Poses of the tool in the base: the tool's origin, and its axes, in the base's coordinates. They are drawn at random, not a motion.
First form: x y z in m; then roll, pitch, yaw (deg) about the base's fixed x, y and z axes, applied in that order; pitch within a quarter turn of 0, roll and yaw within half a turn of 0.
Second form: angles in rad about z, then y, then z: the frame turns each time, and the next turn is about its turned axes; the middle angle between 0 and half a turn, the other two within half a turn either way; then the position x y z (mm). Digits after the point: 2 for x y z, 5 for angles.
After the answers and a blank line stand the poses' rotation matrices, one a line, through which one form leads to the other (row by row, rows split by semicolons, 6 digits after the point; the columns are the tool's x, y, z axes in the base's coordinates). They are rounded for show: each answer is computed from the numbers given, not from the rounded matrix.
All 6 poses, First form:
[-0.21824 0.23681 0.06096 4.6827 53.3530 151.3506]
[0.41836 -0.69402 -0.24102 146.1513 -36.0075 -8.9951]
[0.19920 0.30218 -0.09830 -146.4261 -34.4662 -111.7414]
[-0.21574 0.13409 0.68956 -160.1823 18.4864 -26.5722]
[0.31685 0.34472 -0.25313 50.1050 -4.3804 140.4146]
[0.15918 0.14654 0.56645 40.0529 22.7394 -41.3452]
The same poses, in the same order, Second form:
[2.53983 0.93367 0.06066 -218.24 236.81 60.96]
[-1.00807 2.30748 2.48766 418.36 -694.02 -241.02]
[-1.08547 2.32804 -2.46341 199.20 302.18 -98.30]
[1.82861 2.67306 -0.79237 -215.74 134.09 689.56]
[0.81614 0.87694 1.67031 316.85 344.72 -253.13]
[-1.86143 0.78703 0.99350 159.18 146.54 566.45]

-0.523807 -0.535329 -0.662608; 0.286175 -0.843237 0.455034; -0.802328 0.048728 0.594891
0.798991 -0.453280 0.395158; -0.126478 -0.769100 -0.626489; 0.587891 0.450581 -0.671834
-0.305395 -0.889832 0.339018; -0.765812 0.017924 -0.642814; 0.565920 -0.455936 -0.686918
0.848221 -0.516977 -0.115136; -0.424243 -0.793316 0.436655; -0.317080 -0.321534 -0.892231
-0.768424 -0.363546 0.526648; 0.635366 -0.531639 0.560062; 0.076378 0.764980 0.639509
0.692390 0.692390 -0.202961; -0.609248 0.410343 -0.678554; -0.386540 0.593477 0.705954

